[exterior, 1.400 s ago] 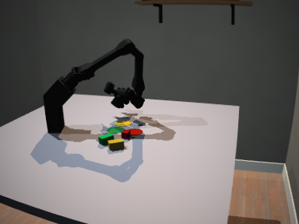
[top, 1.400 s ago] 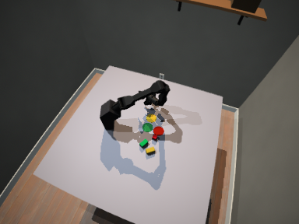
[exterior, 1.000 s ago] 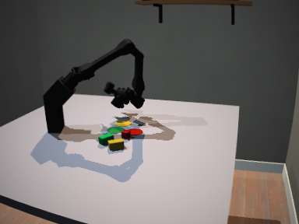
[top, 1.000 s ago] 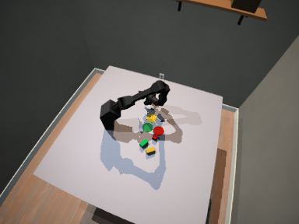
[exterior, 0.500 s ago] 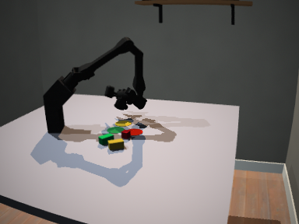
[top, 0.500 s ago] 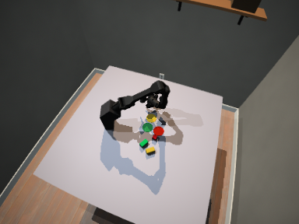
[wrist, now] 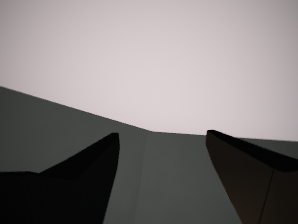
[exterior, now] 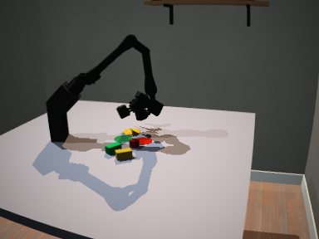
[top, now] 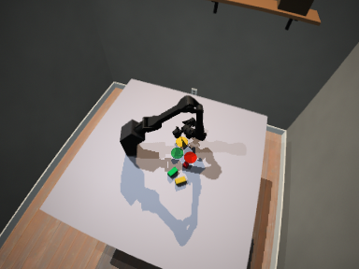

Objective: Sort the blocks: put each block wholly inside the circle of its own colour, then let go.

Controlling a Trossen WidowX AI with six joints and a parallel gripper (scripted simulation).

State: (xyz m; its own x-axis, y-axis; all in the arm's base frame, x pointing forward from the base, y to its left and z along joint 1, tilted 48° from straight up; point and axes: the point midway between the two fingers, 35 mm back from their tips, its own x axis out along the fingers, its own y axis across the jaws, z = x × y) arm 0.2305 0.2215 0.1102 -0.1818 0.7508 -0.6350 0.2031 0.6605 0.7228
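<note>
Right now the red block is 230 mm to the right of my hand, 150 mm ahead of it and 80 mm below it. Also, from my hand: green circle 170 mm to the right, 90 mm below, 50 mm ahead; yellow circle 90 mm below, 70 mm to the right, 40 mm ahead; red circle 150 mm to the right, 150 mm ahead, 90 mm below.
</note>
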